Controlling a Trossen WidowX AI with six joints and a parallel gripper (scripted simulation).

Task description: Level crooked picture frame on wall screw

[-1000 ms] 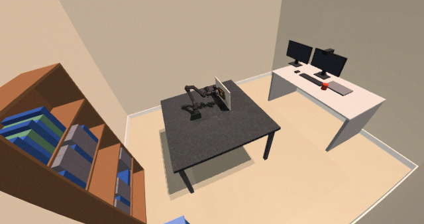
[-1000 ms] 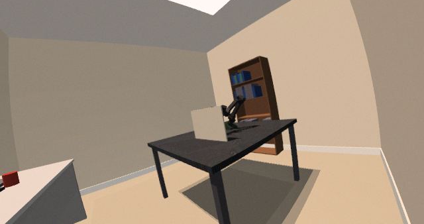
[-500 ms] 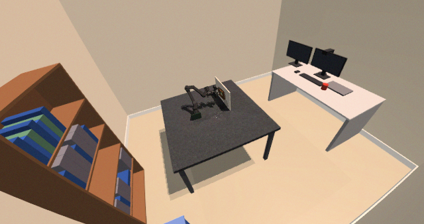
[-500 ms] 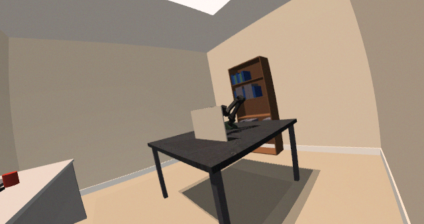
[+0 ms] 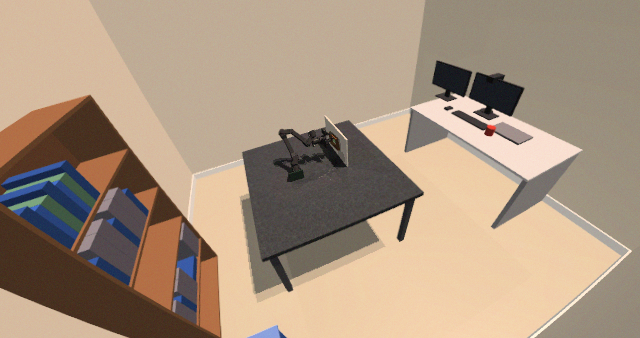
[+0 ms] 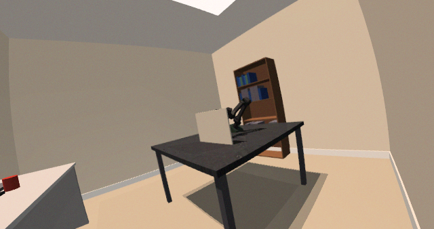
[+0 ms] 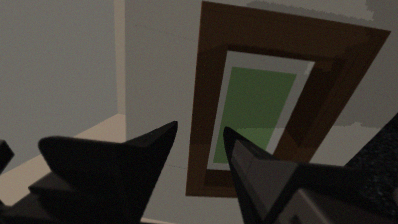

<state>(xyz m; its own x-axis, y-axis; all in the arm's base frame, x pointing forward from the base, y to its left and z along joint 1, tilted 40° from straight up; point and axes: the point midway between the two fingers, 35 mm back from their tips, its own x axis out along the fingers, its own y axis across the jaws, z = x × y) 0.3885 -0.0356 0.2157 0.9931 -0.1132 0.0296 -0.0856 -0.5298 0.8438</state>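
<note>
My gripper tip is 5 cm above the picture frame, 1 cm to the left of it and 1 cm short of it.
</note>
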